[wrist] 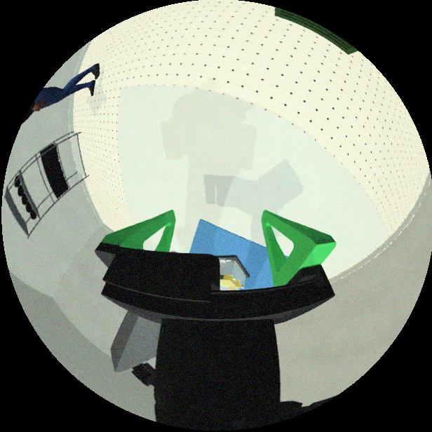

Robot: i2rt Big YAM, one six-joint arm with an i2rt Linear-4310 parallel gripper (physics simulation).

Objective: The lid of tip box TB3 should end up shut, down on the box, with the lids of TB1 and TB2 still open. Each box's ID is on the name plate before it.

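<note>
My gripper is open, with its two green fingers wide apart and nothing between them. Part of a tip box with yellow contents shows low in the wrist view, just above the black gripper body and between the fingers. A clear panel with a dark rim stands over the yellow part; I cannot tell its angle surely. The gripper body hides the rest of the box. No name plate can be read, so I cannot tell which box this is. The other two tip boxes cannot be made out.
A blue mat lies under the box on a pale table top, which bears shadows of the arm. A dotted, cream-coloured surface lies beyond. A dark green strip is at the top right. A person and a rack are at the left.
</note>
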